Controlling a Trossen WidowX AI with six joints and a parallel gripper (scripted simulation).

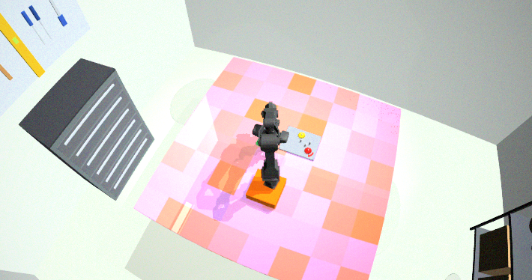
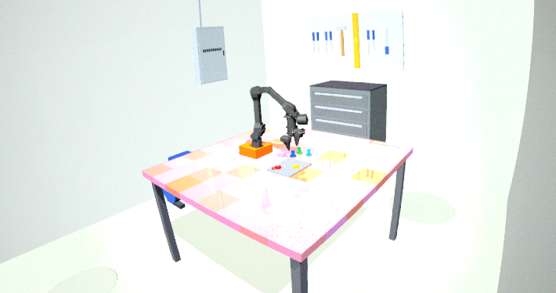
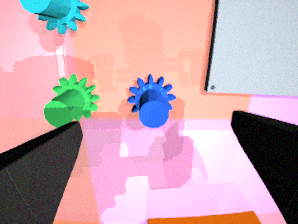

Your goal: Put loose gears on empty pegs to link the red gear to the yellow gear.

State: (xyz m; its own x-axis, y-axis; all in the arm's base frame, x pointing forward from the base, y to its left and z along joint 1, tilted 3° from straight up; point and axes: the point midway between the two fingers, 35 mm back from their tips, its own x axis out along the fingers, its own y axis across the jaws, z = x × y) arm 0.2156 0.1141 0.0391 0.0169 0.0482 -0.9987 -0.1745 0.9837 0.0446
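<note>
The blue gear is 40 mm below my gripper tip. The rest, counted from my gripper tip: cyan gear 80 mm to the left, 60 mm ahead, 40 mm below; then yellow gear 150 mm ahead, 130 mm to the right, 40 mm below; then small green gear 70 mm to the left, 40 mm below, 10 mm behind.
</note>
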